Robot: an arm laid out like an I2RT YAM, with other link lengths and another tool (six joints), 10 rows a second.
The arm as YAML. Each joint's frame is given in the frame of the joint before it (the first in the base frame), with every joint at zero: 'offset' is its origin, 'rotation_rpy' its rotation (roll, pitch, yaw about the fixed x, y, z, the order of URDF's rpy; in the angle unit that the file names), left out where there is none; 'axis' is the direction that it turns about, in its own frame. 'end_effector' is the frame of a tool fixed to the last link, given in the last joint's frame.
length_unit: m
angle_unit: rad
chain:
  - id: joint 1
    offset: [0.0, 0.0, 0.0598]
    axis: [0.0, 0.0, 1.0]
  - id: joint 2
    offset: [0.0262, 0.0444, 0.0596]
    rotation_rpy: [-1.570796, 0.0, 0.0]
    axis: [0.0, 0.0, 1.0]
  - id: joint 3
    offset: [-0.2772, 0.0, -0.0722]
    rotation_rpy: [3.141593, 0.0, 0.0]
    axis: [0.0, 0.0, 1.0]
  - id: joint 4
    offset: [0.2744, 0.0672, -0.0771]
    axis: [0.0, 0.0, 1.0]
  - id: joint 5
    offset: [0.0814, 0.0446, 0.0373]
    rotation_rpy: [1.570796, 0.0, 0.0]
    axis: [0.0, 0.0, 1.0]
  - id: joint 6
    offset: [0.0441, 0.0, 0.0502]
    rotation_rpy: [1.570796, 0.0, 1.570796]
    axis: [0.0, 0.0, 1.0]
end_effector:
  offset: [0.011, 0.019, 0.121]
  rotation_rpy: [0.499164, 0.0, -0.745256]
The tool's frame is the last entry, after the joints.
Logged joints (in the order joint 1, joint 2, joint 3, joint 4, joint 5, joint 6), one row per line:
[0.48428 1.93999 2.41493 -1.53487 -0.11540 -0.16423]
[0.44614 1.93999 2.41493 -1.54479 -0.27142 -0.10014]
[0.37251 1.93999 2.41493 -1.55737 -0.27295 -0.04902]
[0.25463 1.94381 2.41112 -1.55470 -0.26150 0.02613]
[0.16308 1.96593 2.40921 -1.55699 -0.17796 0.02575]
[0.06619 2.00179 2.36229 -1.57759 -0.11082 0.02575]
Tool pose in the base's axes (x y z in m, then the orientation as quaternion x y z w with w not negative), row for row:
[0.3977 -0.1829 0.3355 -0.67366 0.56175 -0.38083 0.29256]
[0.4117 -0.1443 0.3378 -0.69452 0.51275 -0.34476 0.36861]
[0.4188 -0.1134 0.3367 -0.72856 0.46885 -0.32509 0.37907]
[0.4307 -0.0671 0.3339 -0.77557 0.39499 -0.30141 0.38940]
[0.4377 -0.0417 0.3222 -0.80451 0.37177 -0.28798 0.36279]
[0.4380 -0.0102 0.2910 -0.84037 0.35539 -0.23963 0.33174]
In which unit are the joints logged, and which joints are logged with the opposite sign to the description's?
The joints are logged in radians. Opposite sign: joint 1, joint 6.
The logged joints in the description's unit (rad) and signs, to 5 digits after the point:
[-0.48428 1.93999 2.41493 -1.53487 -0.11540 0.16423]
[-0.44614 1.93999 2.41493 -1.54479 -0.27142 0.10014]
[-0.37251 1.93999 2.41493 -1.55737 -0.27295 0.04902]
[-0.25463 1.94381 2.41112 -1.55470 -0.26150 -0.02613]
[-0.16308 1.96593 2.40921 -1.55699 -0.17796 -0.02575]
[-0.06619 2.00179 2.36229 -1.57759 -0.11082 -0.02575]

